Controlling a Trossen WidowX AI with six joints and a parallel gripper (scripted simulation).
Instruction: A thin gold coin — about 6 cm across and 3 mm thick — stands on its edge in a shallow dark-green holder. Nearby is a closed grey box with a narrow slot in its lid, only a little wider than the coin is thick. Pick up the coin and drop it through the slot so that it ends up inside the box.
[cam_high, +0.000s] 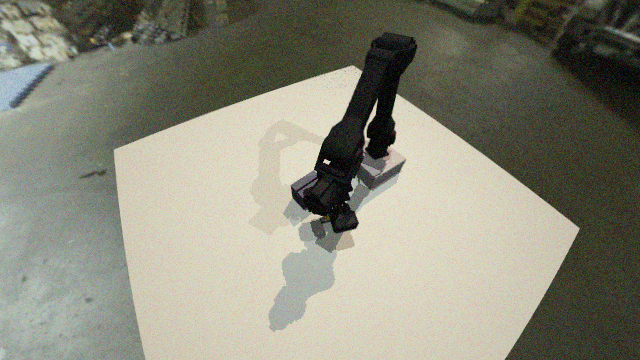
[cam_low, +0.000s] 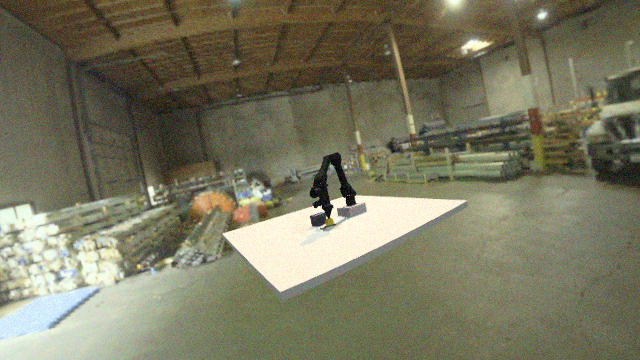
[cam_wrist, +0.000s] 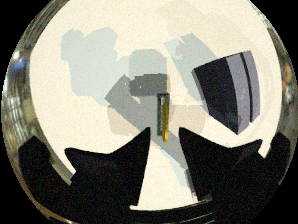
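Now: gripper tip 30 mm above the gold coin.
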